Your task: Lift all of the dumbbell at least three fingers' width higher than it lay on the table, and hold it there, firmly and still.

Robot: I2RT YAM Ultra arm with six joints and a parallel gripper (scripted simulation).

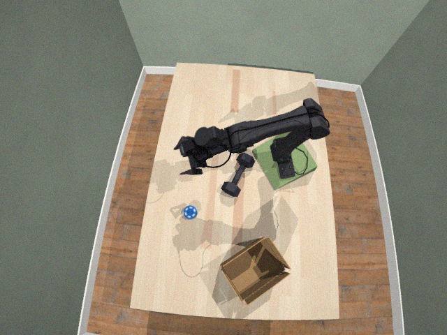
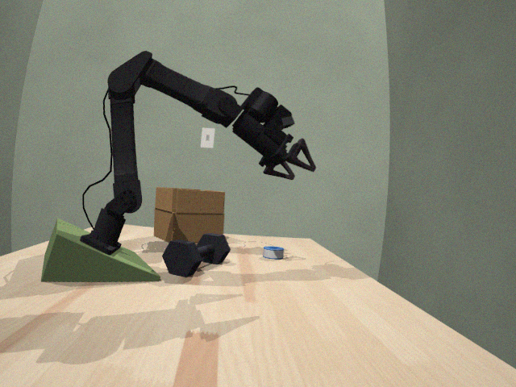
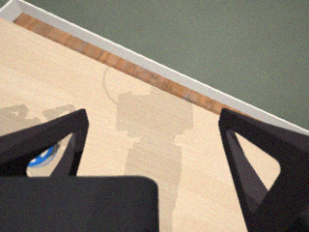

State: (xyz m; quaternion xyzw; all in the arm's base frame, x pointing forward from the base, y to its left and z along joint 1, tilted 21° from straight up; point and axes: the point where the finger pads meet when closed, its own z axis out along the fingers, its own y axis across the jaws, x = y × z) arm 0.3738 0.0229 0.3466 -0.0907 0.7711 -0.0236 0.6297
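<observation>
Now: hand 24 cm past the black dumbbell and 21 cm above it. The rest, counted from my hand: white disc (1 cm behind, 15 cm to the left, 23 cm below).
</observation>
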